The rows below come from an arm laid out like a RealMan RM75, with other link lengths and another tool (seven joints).
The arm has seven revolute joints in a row. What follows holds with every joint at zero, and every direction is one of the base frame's. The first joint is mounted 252.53 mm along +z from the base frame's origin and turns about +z. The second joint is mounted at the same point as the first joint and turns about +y. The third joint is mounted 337.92 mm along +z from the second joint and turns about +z. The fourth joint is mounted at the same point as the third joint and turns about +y. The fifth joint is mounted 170.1 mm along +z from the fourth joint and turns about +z. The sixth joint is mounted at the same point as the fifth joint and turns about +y. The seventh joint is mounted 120.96 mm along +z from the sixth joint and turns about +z. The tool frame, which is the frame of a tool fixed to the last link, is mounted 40 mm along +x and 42 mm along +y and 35 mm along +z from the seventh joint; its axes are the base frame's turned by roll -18.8, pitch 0 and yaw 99.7 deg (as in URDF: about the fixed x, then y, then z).
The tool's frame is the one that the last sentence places.
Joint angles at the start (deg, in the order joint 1, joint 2, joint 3, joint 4, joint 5, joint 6, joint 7):
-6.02, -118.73, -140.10, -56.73, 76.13, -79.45, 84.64
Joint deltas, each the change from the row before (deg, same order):
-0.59, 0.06, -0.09, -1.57, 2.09, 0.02, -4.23
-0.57, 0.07, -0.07, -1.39, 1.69, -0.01, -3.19
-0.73, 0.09, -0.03, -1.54, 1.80, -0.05, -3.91
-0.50, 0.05, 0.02, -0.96, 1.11, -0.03, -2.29
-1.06, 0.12, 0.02, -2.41, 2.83, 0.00, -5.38
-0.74, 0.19, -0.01, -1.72, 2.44, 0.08, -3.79
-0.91, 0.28, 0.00, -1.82, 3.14, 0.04, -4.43
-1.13, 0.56, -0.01, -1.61, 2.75, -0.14, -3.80
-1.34, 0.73, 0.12, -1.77, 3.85, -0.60, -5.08
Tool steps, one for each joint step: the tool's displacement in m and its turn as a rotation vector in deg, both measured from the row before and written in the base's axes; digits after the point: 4 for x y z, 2 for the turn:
0.0032, 0.0056, 0.0013, -2.35, -1.20, 0.57
0.0033, 0.0049, 0.0011, -1.73, -0.62, 0.32
0.0041, 0.0061, 0.0016, -2.01, -0.99, 0.43
0.0029, 0.0039, 0.0007, -1.19, -0.47, 0.21
0.0061, 0.0088, 0.0016, -2.70, -0.76, 0.87
0.0032, 0.0065, 0.0009, -1.93, -0.04, 1.04
0.0027, 0.0079, 0.0004, -2.33, 0.14, 1.56
0.0036, 0.0083, 0.0022, -1.87, 0.54, 1.07
0.0030, 0.0098, 0.0010, -2.88, 0.65, 1.88

